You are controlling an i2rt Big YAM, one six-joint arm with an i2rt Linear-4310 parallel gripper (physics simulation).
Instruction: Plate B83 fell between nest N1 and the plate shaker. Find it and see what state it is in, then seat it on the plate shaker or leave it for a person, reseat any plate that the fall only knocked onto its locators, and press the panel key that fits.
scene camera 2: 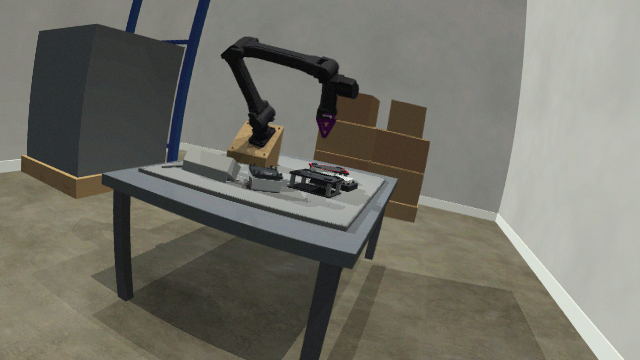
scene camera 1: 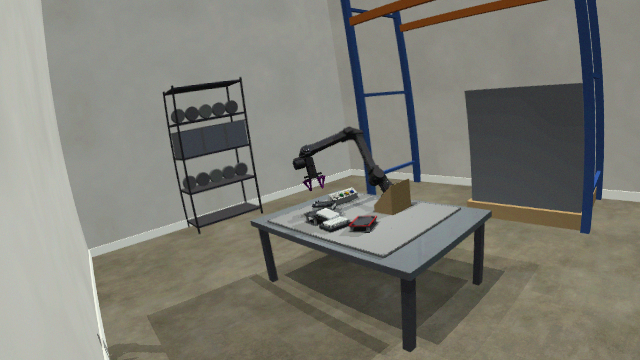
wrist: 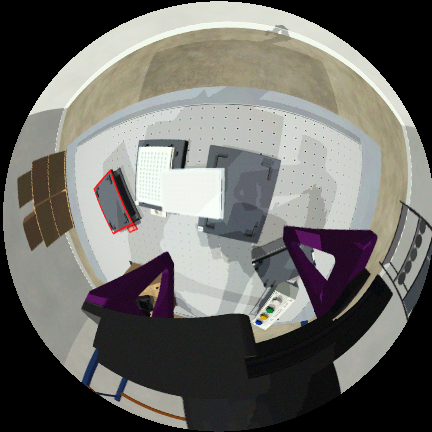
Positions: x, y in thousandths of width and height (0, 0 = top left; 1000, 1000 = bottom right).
Labels:
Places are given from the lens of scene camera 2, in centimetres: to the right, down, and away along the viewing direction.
shaker (scene camera 2: 401, 510): -20, 1, 120

